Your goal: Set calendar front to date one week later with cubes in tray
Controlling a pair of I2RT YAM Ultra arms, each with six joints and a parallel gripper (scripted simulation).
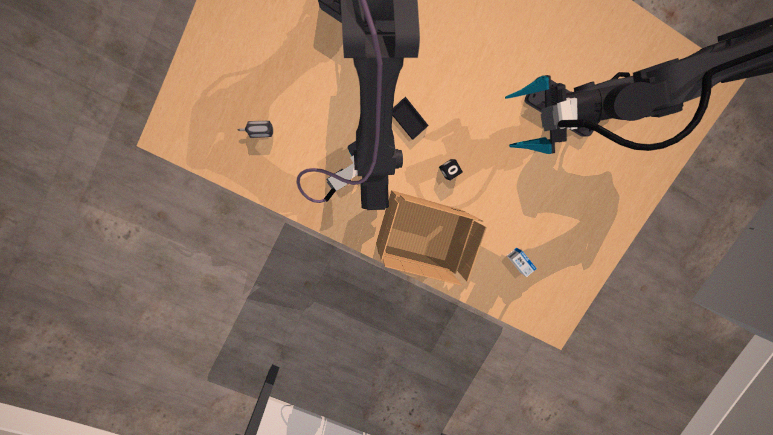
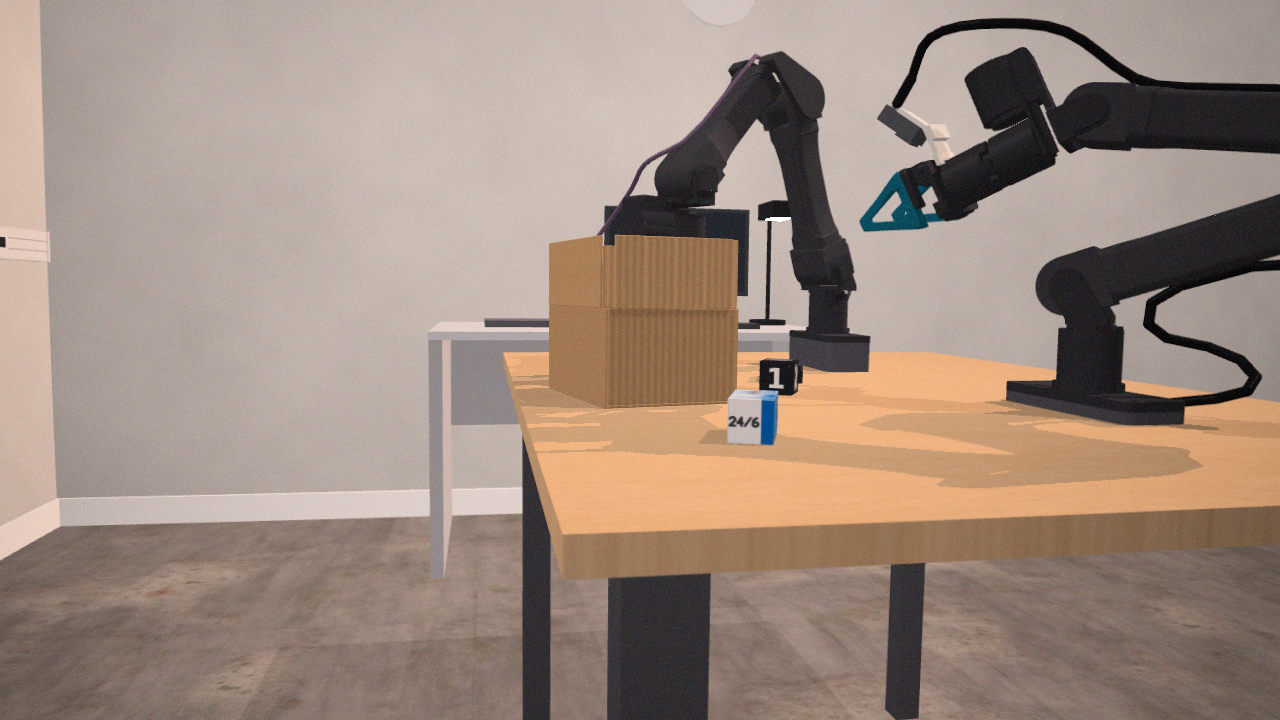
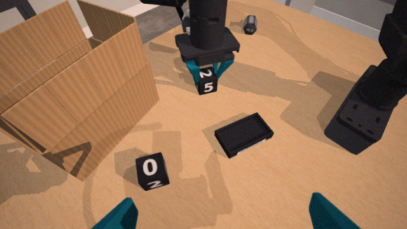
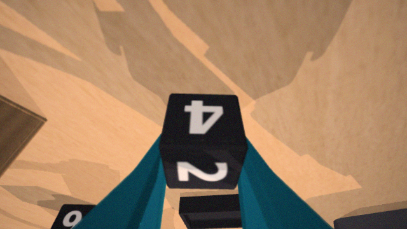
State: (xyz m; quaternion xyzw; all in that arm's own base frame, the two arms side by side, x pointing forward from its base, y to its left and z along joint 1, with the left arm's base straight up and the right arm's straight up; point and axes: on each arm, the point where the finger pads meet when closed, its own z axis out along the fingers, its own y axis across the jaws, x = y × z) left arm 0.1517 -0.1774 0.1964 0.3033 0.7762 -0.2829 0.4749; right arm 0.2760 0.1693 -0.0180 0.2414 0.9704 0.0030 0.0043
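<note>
My right hand is 13 cm past the black calendar tray, 6 cm to the right of it and 2 cm above it. The rest, counted from my right hand: staples box: 12 cm ahead, 50 cm to the left, 1 cm below.
</note>
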